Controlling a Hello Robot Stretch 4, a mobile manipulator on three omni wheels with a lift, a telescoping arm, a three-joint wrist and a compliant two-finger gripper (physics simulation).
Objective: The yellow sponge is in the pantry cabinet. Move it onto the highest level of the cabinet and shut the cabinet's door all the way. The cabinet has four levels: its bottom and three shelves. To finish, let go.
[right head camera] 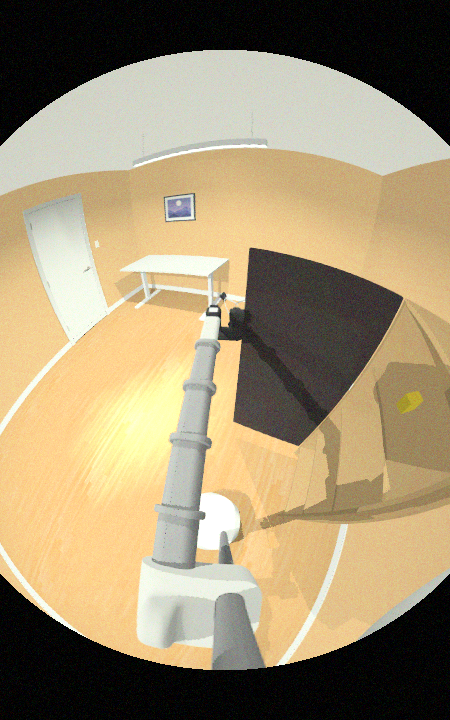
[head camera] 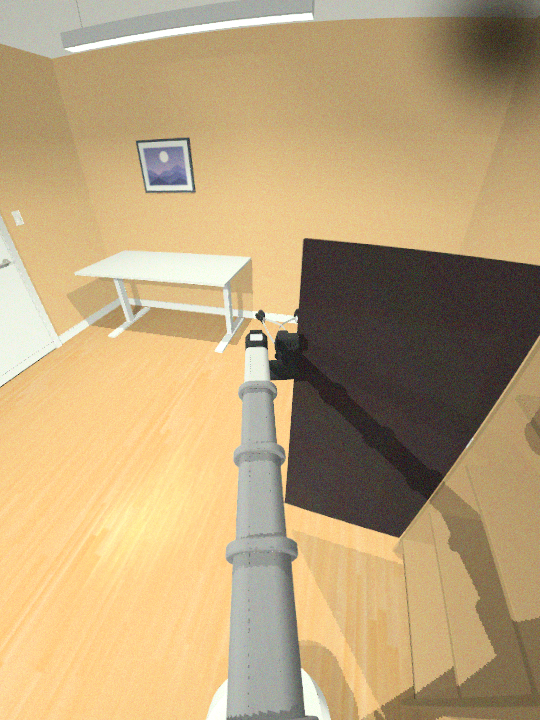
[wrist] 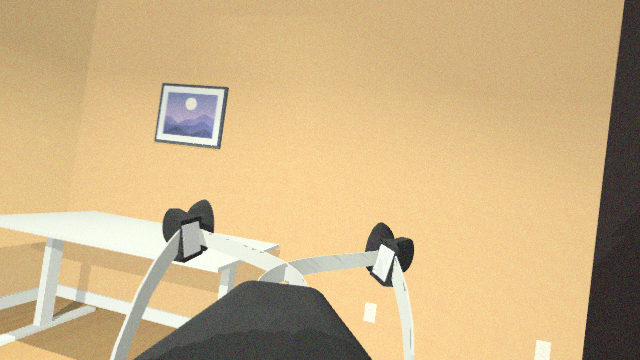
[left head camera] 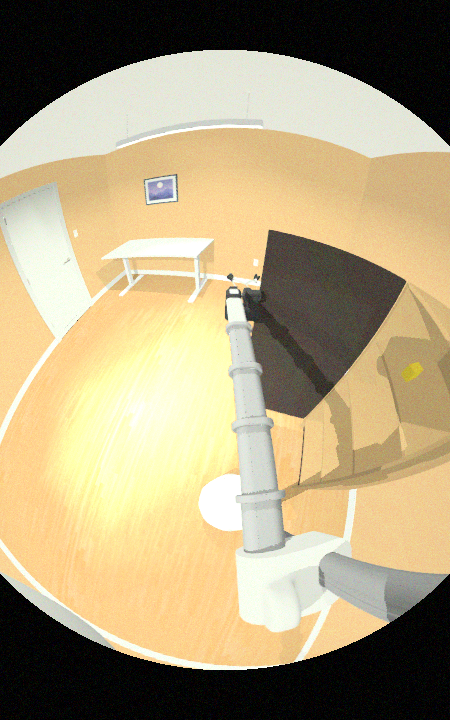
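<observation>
The yellow sponge lies inside the light-wood pantry cabinet at the right, on the uppermost inner surface I can make out; the exact level is hard to tell. The cabinet's dark door stands wide open. My gripper is open and empty at the door's free edge. In the right head view, the door hides its right fingertip. In the wrist view, the door is to the right of both fingers. Contact cannot be told.
A white table stands by the far wall, left of the gripper. A framed picture hangs above it. A white room door is at the left. The arm is extended far forward.
</observation>
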